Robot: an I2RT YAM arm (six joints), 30 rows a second.
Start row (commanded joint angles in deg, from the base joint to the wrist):
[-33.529 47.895 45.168 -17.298 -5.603 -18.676]
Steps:
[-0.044 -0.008 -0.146 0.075 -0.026 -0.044]
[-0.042 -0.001 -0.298 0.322 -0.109 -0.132]
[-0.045 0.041 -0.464 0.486 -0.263 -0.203]
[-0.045 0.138 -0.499 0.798 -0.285 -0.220]
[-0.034 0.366 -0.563 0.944 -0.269 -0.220]
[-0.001 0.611 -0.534 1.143 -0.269 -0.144]
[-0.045 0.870 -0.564 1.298 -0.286 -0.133]
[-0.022 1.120 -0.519 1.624 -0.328 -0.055]
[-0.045 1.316 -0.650 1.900 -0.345 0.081]
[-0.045 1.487 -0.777 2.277 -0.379 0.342]
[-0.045 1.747 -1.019 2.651 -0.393 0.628]
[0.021 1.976 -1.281 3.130 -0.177 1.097]
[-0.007 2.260 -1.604 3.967 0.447 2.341]
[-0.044 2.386 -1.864 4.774 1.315 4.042]
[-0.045 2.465 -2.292 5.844 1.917 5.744]
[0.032 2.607 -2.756 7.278 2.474 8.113]
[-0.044 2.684 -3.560 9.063 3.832 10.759]
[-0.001 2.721 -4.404 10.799 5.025 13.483]
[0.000 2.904 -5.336 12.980 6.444 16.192]
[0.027 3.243 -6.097 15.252 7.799 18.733]
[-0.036 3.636 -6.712 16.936 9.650 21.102]
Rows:
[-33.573 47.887 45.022 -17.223 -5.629 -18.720]
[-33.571 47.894 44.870 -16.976 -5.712 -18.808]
[-33.574 47.936 44.704 -16.812 -5.866 -18.879]
[-33.574 48.033 44.669 -16.500 -5.888 -18.896]
[-33.563 48.261 44.605 -16.354 -5.872 -18.896]
[-33.530 48.506 44.634 -16.155 -5.872 -18.820]
[-33.574 48.765 44.604 -16.000 -5.889 -18.809]
[-33.551 49.015 44.649 -15.674 -5.931 -18.731]
[-33.574 49.211 44.518 -15.398 -5.948 -18.595]
[-33.574 49.382 44.391 -15.021 -5.982 -18.334]
[-33.574 49.642 44.149 -14.647 -5.996 -18.048]
[-33.508 49.871 43.887 -14.168 -5.780 -17.579]
[-33.536 50.155 43.564 -13.331 -5.156 -16.335]
[-33.573 50.281 43.304 -12.524 -4.288 -14.634]
[-33.574 50.360 42.876 -11.454 -3.686 -12.932]
[-33.497 50.502 42.412 -10.020 -3.129 -10.563]
[-33.573 50.579 41.608 -8.235 -1.771 -7.917]
[-33.530 50.616 40.764 -6.499 -0.578 -5.193]
[-33.529 50.799 39.832 -4.318 0.841 -2.484]
[-33.502 51.138 39.071 -2.046 2.196 0.057]
[-33.565 51.531 38.456 -0.362 4.047 2.426]

